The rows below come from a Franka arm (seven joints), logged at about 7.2 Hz.
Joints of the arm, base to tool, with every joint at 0 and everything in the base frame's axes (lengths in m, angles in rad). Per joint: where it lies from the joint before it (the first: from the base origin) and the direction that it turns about. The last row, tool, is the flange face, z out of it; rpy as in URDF.
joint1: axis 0 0 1 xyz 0 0 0.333
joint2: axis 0 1 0 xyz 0 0 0
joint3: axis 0 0 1 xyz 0 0 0.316
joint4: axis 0 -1 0 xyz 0.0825 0 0
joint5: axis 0 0 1 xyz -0.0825 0 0.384
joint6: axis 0 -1 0 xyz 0 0 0
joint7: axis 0 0 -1 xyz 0.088 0 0
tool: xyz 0 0 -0.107 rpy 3.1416 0 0
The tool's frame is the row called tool.
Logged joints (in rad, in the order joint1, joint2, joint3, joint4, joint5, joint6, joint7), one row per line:
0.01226 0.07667 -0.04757 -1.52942 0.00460 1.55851 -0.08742
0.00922 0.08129 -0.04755 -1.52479 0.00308 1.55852 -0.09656
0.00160 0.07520 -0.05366 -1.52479 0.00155 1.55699 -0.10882
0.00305 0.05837 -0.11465 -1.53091 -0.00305 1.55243 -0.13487
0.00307 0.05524 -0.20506 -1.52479 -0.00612 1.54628 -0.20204
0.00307 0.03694 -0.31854 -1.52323 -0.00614 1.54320 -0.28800
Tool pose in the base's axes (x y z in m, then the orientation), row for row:
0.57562 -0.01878 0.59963 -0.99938 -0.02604 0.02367 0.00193
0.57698 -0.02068 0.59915 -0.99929 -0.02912 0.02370 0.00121
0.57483 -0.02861 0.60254 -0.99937 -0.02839 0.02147 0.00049
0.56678 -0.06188 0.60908 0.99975 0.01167 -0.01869 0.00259
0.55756 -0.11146 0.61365 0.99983 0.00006 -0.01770 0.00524
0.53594 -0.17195 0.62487 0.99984 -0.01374 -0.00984 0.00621
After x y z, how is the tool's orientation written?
As a quaternion, x y z w.
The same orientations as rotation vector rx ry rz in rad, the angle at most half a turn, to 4 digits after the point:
-3.1358 -0.0817 0.0743
-3.1370 -0.0914 0.0744
-3.1386 -0.0892 0.0674
3.1357 0.0366 -0.0586
3.1306 0.0002 -0.0554
3.1287 -0.0430 -0.0308

